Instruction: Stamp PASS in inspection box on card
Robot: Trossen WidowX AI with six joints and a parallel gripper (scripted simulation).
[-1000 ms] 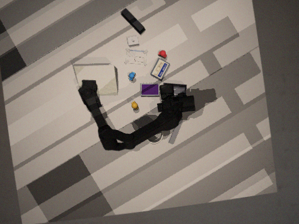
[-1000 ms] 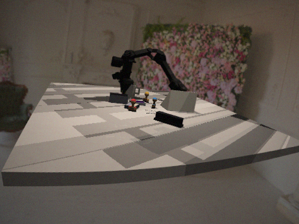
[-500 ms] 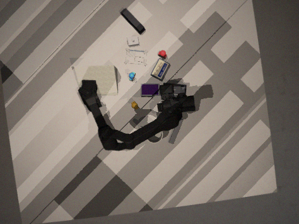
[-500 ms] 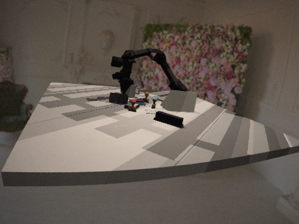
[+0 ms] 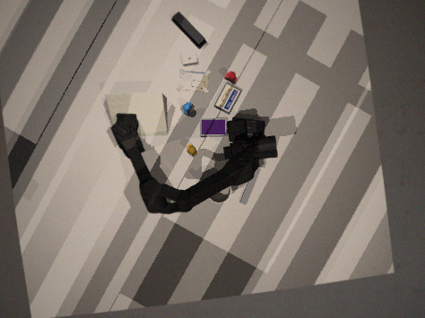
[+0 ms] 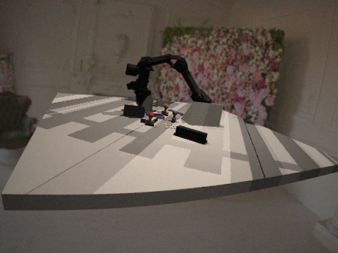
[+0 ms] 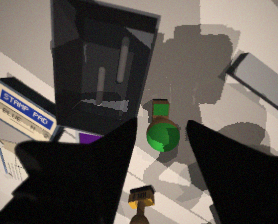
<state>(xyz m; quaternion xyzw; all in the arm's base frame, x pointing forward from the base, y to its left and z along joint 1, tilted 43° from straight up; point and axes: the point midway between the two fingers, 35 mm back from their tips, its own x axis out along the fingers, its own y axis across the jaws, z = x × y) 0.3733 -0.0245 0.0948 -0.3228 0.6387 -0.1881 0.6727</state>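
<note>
The green-knobbed stamp lies 1 cm behind my gripper tip and 2 cm below it. From my gripper tip the other things lie so: grey bar: 4 cm ahead, 13 cm to the right, 4 cm below; dark tray: 3 cm ahead, 6 cm to the left, 3 cm below; purple ink pad: 9 cm behind, 7 cm to the left, 4 cm below.
</note>
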